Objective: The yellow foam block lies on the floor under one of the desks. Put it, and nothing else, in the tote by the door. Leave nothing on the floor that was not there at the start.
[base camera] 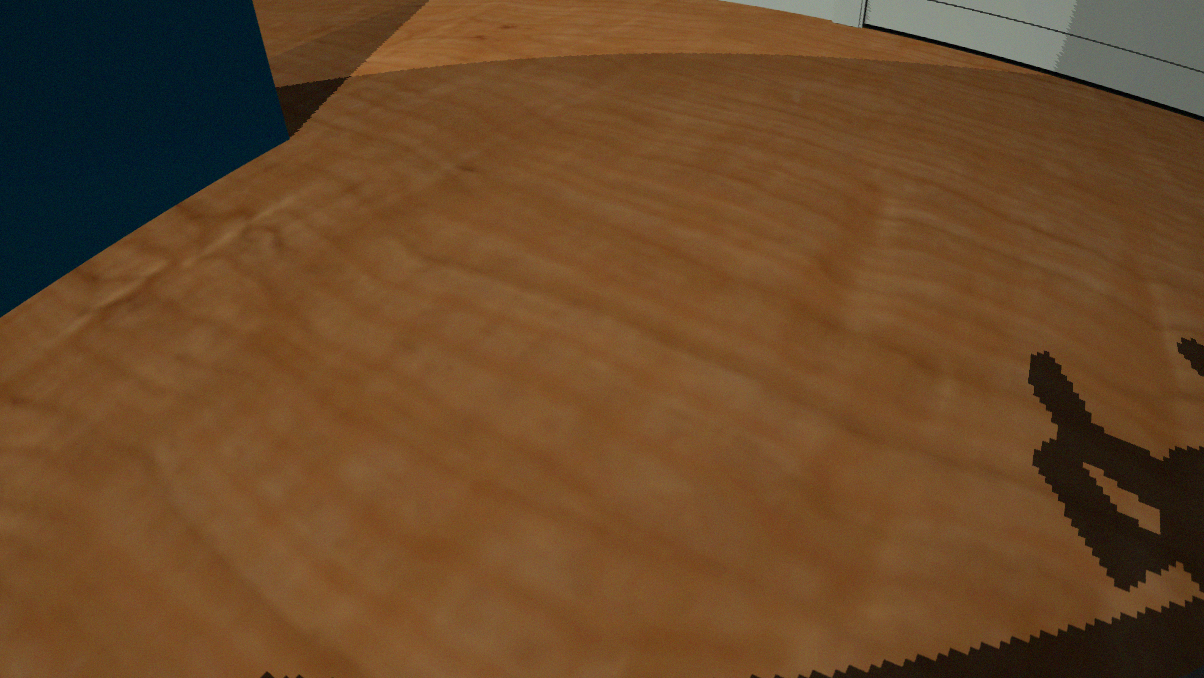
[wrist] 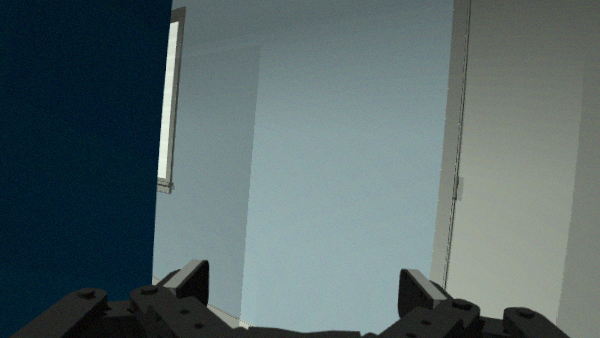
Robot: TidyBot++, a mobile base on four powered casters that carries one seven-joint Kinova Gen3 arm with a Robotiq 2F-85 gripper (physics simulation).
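Frame: origin at the arm's base, x left, y ahead, z down, level; centimetres.
Seen in the pictures: gripper, fingertip midpoint: point(wrist: 303, 286).
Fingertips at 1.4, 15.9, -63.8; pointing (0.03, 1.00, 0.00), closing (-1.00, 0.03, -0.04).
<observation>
A point is followed by its place in that frame, as x, y, z.
My gripper point(wrist: 303, 286) @[1.4, 15.9, -63.7] is open, with its two black fingers wide apart at the bottom of the wrist view. A pale blue wall shows between and beyond the fingers. The yellow foam block, the desks and the tote do not show in the base camera view or in the wrist view. A shadow with the shape of the arm and gripper falls on the floor at the right of the base camera view.
A dark blue panel point(base camera: 117, 126) @[56.0, 75.0, 26.9] point(wrist: 75, 150) @[55.6, 75.6, -66.9] stands upright close on the left. The wooden floor point(base camera: 589, 336) @[1.1, 49.0, 39.6] stretches ahead to a pale baseboard point(base camera: 968, 33) @[-73.7, 129.2, 35.7] at the upper right. A window point(wrist: 168, 100) @[112.4, 254.1, -103.2] and a pale door-like panel point(wrist: 520, 150) @[-74.0, 129.1, -78.7] show in the wrist view.
</observation>
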